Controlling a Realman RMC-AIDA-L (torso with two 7-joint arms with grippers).
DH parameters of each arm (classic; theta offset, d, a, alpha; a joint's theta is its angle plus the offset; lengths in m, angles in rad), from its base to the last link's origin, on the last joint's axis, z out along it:
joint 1: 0 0.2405 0 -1.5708
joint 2: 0 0 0 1.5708
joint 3: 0 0.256 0 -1.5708
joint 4: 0 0 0 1.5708
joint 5: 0 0.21 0 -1.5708
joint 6: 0 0 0 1.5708
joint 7: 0 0.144 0 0
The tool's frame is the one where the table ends.
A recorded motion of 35 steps. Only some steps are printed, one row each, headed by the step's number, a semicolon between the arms.
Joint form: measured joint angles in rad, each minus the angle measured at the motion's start. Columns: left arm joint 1, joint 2, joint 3, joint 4, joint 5, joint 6, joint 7; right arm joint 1, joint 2, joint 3, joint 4, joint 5, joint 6, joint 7.
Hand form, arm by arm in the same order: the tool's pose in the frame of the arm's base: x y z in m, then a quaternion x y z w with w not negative. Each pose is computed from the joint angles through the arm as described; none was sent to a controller.
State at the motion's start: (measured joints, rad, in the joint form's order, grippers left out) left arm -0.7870 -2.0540 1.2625 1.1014 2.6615 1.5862 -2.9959; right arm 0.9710 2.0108 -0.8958 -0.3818 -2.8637 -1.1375 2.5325
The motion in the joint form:
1: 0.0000 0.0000 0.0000 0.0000 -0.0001 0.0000 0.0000; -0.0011 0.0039 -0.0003 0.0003 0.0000 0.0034 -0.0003
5: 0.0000 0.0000 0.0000 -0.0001 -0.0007 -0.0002 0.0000; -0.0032 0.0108 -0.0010 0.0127 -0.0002 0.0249 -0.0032
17: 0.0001 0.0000 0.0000 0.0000 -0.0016 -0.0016 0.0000; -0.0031 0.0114 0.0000 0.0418 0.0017 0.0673 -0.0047
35: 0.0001 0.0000 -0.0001 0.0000 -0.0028 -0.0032 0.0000; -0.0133 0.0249 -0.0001 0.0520 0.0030 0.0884 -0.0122
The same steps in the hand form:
1: -0.1815 0.3828 0.0031 -0.79581 -0.54717 0.17022 0.19573; 0.2654 0.4052 -0.0315 -0.82110 0.50111 -0.19410 0.19240
5: -0.1815 0.3829 0.0031 -0.79588 -0.54722 0.16998 0.19555; 0.2672 0.4034 -0.0363 -0.82155 0.50029 -0.19327 0.19344
17: -0.1813 0.3830 0.0030 -0.79607 -0.54713 0.16918 0.19571; 0.2713 0.4031 -0.0401 -0.81998 0.50119 -0.19033 0.20051
35: -0.1811 0.3832 0.0029 -0.79630 -0.54707 0.16818 0.19581; 0.2747 0.3979 -0.0478 -0.82057 0.50171 -0.18941 0.19769

